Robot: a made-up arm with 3 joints. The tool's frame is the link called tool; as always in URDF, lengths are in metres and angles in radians. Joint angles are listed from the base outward.
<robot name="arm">
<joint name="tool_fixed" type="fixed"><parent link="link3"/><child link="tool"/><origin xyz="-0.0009 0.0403 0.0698" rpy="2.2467 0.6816 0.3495"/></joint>
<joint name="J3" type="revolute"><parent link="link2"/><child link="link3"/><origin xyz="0.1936 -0.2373 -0.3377" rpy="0 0 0"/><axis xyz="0.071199 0.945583 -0.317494"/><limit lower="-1.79" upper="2.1"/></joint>
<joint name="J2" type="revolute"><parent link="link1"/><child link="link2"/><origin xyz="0.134 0.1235 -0.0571" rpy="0 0 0"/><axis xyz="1 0 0"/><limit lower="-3.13" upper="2.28"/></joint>
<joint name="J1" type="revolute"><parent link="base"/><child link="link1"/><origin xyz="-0.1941 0.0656 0.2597" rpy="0 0 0"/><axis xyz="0.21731 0.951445 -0.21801"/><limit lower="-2.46" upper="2.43"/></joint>
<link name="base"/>
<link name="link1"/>
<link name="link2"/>
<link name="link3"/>
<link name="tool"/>
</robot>
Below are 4 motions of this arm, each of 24 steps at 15 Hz.
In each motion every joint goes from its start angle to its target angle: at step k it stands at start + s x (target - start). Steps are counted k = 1, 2, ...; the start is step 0. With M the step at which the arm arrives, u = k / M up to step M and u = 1 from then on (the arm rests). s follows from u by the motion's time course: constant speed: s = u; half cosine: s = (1 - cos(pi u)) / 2; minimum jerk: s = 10 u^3 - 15 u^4 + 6 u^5.
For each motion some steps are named. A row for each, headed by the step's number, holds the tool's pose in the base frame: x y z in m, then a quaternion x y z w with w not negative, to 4 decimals.
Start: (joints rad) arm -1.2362 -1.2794 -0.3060
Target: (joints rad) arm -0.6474 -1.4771 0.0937
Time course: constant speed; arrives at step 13
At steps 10, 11, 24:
10: -0.0113 -0.0196 0.5836 0.3437 -0.2564 -0.1528 0.8904
11: 0.0002 -0.0212 0.5790 0.3454 -0.2473 -0.1783 0.8875
24: 0.0233 -0.0249 0.5686 0.3462 -0.2293 -0.2289 0.8804

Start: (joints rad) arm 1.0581 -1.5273 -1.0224
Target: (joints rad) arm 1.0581 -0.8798 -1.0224
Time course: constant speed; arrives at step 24
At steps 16, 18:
16: -0.1441 -0.1835 0.0093 0.4719 0.6077 -0.1261 0.6262
18: -0.1606 -0.1793 -0.0010 0.4947 0.5970 -0.1310 0.6179

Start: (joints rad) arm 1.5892 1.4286 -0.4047
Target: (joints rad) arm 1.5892 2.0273 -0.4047
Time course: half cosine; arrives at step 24
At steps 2, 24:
2: -0.2873 0.5220 -0.0424 -0.7713 0.1151 0.5040 0.3712
24: -0.0910 0.5252 -0.0366 -0.7027 0.3286 0.3741 0.5082

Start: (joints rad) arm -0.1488 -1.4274 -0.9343
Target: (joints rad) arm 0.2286 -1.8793 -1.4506
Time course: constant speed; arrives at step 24
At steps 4, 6, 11, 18, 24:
4: 0.0587 -0.1235 0.4109 0.1301 0.2435 0.0757 0.9581
6: 0.0594 -0.1219 0.4145 0.1102 0.2667 0.0836 0.9538
11: 0.0642 -0.1163 0.4236 0.0624 0.3266 0.1050 0.9372
18: 0.0779 -0.1048 0.4355 0.0010 0.4134 0.1390 0.8999
24: 0.0962 -0.0916 0.4432 -0.0457 0.4882 0.1712 0.8546

